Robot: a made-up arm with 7 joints. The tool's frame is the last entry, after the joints.
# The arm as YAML. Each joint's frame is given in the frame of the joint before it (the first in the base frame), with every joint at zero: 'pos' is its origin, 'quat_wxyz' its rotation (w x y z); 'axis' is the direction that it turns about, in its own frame. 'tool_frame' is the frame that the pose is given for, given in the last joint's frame.
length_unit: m
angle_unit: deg
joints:
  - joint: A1
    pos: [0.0, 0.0, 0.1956]
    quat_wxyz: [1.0, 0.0, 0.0, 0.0]
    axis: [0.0, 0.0, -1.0]
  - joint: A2
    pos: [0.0, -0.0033, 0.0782]
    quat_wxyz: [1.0, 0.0, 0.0, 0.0]
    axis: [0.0, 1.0, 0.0]
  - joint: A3
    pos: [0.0, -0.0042, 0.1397]
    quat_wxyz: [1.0, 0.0, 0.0, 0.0]
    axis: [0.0, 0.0, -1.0]
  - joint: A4
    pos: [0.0, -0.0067, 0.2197]
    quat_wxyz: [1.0, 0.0, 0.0, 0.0]
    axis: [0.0, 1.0, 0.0]
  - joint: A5
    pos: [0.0, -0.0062, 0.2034]
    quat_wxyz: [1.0, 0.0, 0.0, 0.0]
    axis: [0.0, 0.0, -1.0]
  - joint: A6
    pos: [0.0, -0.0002, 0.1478]
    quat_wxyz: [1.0, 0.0, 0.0, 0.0]
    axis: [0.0, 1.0, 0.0]
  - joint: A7
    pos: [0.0, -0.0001, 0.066]
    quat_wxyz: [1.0, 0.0, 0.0, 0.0]
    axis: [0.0, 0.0, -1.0]
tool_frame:
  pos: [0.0, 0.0, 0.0]
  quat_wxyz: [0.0, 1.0, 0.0, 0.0]
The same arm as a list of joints. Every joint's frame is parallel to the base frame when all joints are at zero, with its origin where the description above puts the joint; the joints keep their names.
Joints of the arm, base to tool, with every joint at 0 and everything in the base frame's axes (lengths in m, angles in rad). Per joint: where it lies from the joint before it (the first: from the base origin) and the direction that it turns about. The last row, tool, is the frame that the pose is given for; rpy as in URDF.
A1: origin 0 0 0.1956 axis -z
A2: origin 0 -0.0033 0.0782 axis +y
A3: origin 0 -0.0042 0.1397 axis -z
A4: origin 0 -0.0067 0.2197 axis +y
A5: origin 0 -0.0062 0.2034 axis -z
A6: origin 0 -0.0002 0.1478 axis +y
A7: origin 0 -0.0001 0.066 axis -z
tool: origin 0 0 0 rpy 3.1416 0 0

